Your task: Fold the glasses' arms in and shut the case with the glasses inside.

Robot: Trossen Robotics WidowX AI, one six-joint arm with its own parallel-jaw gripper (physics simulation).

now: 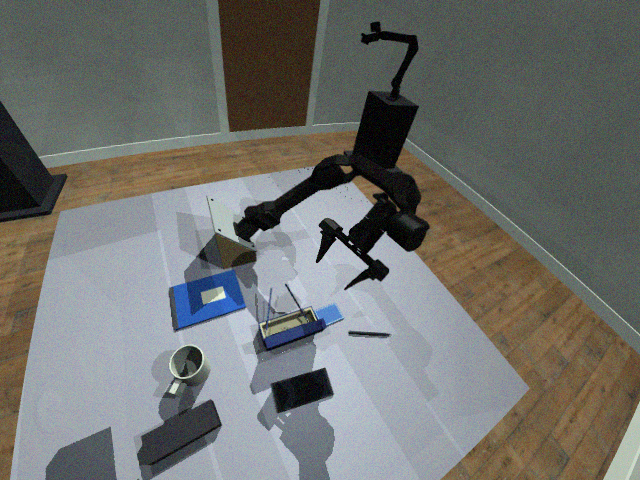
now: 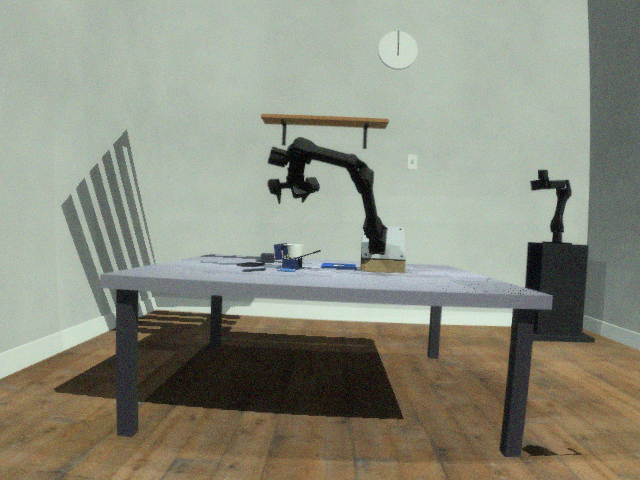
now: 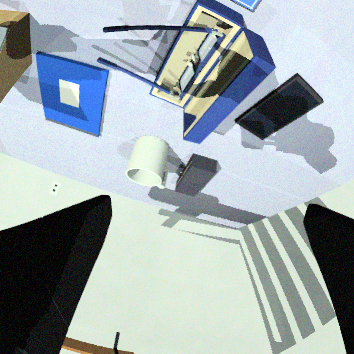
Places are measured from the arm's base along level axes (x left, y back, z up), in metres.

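Pixels of known places: gripper, fingertip midpoint: (image 1: 330, 275) (image 2: 290, 202) (image 3: 213, 211); arm's base, link origin: (image 1: 241, 232) (image 2: 377, 247).
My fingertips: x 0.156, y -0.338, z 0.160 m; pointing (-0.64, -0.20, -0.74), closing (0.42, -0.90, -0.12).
Ahead of a thing's pixels: the offset from my fingertips to its top centre. "pt": to the spot under its first point.
The blue case (image 1: 292, 336) (image 2: 292, 263) stands open on the table, with a cream lining. Its lid @(pt dx -0.005, dy -0.036, dz -0.192 m) (image 2: 279, 252) (image 3: 250, 82) is raised on the side toward the phone. The glasses (image 3: 189, 70) lie in the case base, lenses inside. Both glasses' arms are unfolded and stick up and out over the rim on the side away from the lid: one arm (image 1: 295, 298) (image 3: 145, 28) and the other arm (image 1: 269, 304) (image 3: 127, 72). My gripper (image 1: 331, 274) (image 2: 291, 201) (image 3: 213, 211) is open and empty, high above the table and apart from the case.
A light blue cloth @(dx +0.047, dy +0.004, dz -0.251 m) (image 1: 330, 313) lies at the case's end, near a pen @(dx +0.147, dy -0.099, dz -0.247 m) (image 1: 368, 334). A phone @(dx -0.105, dy -0.171, dz -0.248 m) (image 1: 303, 390) (image 3: 280, 106), a white mug @(pt dx -0.329, dy -0.057, dz -0.171 m) (image 1: 201, 367) (image 3: 149, 155), a dark block @(dx -0.401, dy -0.167, dz -0.221 m) (image 1: 180, 436) (image 3: 201, 170) and a blue book @(dx -0.304, dy +0.175, dz -0.248 m) (image 1: 188, 312) (image 3: 55, 115) lie or stand around it.
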